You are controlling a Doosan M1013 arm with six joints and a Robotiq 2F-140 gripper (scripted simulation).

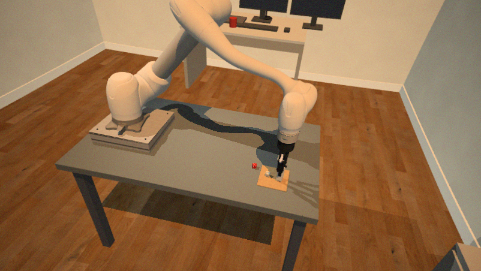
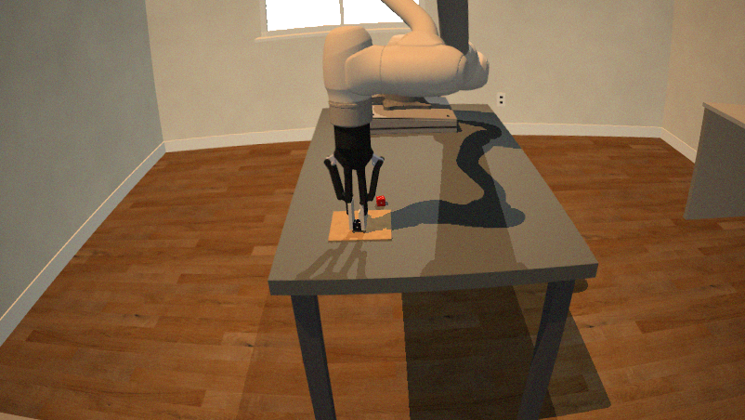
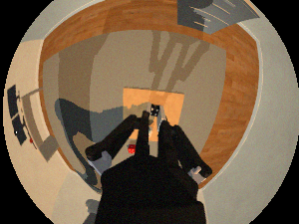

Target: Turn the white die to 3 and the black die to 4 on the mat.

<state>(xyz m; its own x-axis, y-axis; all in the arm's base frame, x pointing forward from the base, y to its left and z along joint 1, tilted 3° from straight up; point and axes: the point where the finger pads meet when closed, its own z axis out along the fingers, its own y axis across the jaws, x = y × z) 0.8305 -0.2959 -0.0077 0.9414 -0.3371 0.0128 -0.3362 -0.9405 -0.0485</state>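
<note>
My hand is 30 mm above the black die. The rest, counted from my hand: white die: 60 mm behind, 30 mm below, 20 mm to the left; then orange mat: 40 mm below, 30 mm behind, 10 mm to the left; then red die: 120 mm behind, 70 mm to the left, 40 mm below.
</note>
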